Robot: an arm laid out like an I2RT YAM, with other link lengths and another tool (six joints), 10 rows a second.
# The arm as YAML. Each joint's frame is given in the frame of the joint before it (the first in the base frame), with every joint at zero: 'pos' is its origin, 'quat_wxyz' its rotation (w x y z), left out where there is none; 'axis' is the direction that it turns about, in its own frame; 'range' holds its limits. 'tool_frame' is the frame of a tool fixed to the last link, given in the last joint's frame.
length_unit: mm
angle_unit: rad
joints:
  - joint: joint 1
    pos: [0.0, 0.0, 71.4]
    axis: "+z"
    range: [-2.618, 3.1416]
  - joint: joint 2
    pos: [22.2, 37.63, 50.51]
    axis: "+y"
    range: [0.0, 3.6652]
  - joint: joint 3
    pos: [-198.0, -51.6, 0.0]
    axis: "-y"
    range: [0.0, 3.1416]
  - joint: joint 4
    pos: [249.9, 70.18, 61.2]
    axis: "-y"
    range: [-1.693, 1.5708]
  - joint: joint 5
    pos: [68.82, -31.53, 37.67]
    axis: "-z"
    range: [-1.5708, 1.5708]
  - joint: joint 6
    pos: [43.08, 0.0, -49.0]
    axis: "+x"
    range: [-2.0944, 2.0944]
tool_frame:
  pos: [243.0, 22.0, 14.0]
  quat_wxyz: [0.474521, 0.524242, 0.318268, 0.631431]
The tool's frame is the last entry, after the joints.
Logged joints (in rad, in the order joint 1, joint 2, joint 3, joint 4, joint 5, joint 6), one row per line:
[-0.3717 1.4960 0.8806 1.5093 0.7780 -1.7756]
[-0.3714 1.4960 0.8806 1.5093 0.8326 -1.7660]
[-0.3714 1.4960 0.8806 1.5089 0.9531 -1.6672]
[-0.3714 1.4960 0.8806 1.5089 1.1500 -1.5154]
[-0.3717 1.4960 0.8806 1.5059 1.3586 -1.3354]
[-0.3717 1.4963 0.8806 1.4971 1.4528 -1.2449]
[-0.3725 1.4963 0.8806 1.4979 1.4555 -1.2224]
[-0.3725 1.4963 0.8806 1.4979 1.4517 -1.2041]
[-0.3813 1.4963 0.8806 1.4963 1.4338 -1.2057]
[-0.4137 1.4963 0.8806 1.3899 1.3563 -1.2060]
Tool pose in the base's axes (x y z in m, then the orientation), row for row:
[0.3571 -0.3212 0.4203 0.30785 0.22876 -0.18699 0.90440]
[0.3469 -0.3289 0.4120 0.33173 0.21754 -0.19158 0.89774]
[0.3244 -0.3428 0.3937 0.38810 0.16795 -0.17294 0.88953]
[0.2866 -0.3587 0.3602 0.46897 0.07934 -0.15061 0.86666]
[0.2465 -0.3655 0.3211 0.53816 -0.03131 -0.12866 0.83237]
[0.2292 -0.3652 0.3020 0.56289 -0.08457 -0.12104 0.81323]
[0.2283 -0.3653 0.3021 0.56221 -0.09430 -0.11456 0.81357]
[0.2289 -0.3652 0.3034 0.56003 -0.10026 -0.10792 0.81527]
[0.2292 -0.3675 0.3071 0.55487 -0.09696 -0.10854 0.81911]
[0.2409 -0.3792 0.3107 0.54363 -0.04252 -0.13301 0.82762]
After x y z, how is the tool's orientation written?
As a quaternion, x y z w.
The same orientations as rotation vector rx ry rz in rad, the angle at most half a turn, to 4 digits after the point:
[0.6361 0.4727 -0.3864]
[0.6870 0.4505 -0.3968]
[0.8061 0.3488 -0.3592]
[0.9820 0.1661 -0.3154]
[1.1408 -0.0664 -0.2727]
[1.2016 -0.1805 -0.2584]
[1.2000 -0.2013 -0.2445]
[1.1946 -0.2139 -0.2302]
[1.1819 -0.2065 -0.2312]
[1.1544 -0.0903 -0.2824]

